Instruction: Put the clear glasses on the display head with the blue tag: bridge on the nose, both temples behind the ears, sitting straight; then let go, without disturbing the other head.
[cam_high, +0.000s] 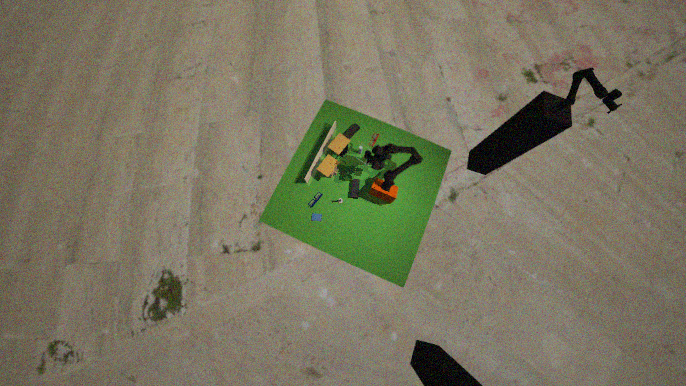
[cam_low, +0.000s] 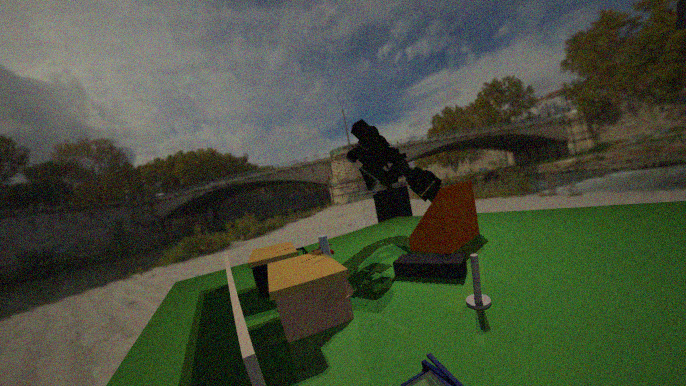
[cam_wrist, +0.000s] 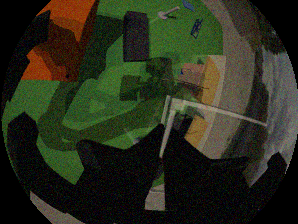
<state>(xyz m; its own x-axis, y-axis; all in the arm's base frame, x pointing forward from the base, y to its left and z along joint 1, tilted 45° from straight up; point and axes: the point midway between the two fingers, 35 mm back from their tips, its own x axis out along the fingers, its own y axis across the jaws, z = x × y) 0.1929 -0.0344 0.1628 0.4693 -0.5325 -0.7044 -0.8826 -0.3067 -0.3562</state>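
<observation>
Right now the display head is 28 cm ahead of my gripper tip, 16 cm below it and 8 cm to the left of it. Round my gripper tip: small blue square: 50 cm to the left, 27 cm ahead, 22 cm below; then grey peg: 31 cm to the left, 20 cm below, 12 cm ahead; then pale strip: 41 cm ahead, 17 cm below, 5 cm to the right.
</observation>
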